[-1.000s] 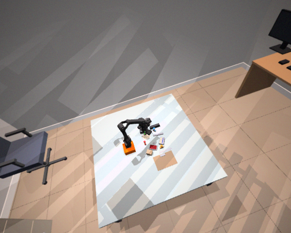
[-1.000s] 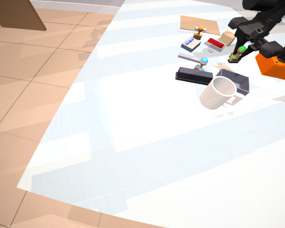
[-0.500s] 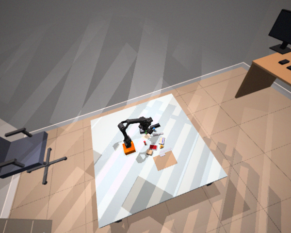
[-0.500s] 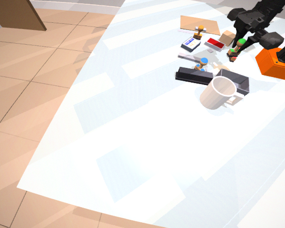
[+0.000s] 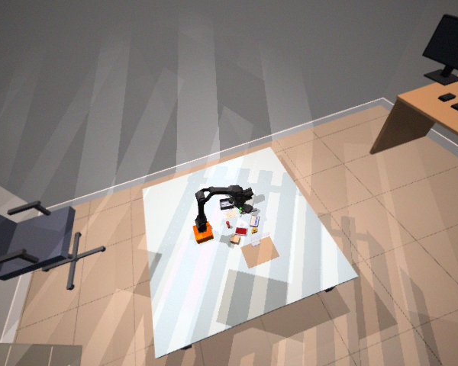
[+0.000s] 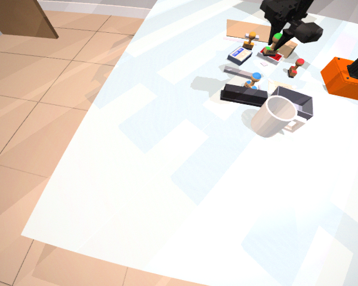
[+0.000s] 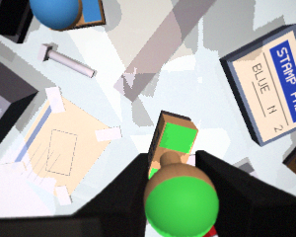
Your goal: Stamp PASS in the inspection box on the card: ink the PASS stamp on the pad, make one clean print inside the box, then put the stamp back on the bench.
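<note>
Now: the red ink pad 4 cm behind my gripper tip, 13 cm to the right of it and 9 cm below it. Round my gripper tip: green-knobbed stamp (right at my gripper tip); then blue-knobbed stamp (2 cm ahead, 10 cm to the left, 8 cm below); then card (9 cm behind, 5 cm to the left, 10 cm below).
</note>
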